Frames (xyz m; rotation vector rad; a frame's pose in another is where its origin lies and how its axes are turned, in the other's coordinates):
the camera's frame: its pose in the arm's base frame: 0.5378 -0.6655 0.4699 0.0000 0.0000 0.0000
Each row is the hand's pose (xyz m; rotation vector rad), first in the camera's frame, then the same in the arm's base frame.
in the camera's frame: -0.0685 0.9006 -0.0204 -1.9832 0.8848 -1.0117
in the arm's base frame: 0.4693 0.2351 0.4495 -1.9832 0.8848 -1.0117
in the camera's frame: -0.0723 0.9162 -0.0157 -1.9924 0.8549 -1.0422
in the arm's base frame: 0.4655 0.2507 0.4542 -1.9924 0.8549 -1.0422
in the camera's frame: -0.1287 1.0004 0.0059 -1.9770 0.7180 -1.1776
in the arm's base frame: 0.4091 0.3349 0.4758 -1.9770 0.7180 -1.1776
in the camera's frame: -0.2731 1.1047 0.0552 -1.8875 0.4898 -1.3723
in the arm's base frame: 0.2647 0.4392 0.5251 -1.8875 0.4898 -1.3723
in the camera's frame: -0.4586 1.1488 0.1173 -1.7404 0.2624 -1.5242
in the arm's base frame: 0.0792 0.4833 0.5872 -1.7404 0.2624 -1.5242
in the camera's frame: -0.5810 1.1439 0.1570 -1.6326 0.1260 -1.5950
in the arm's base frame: -0.0432 0.4784 0.6269 -1.6326 0.1260 -1.5950
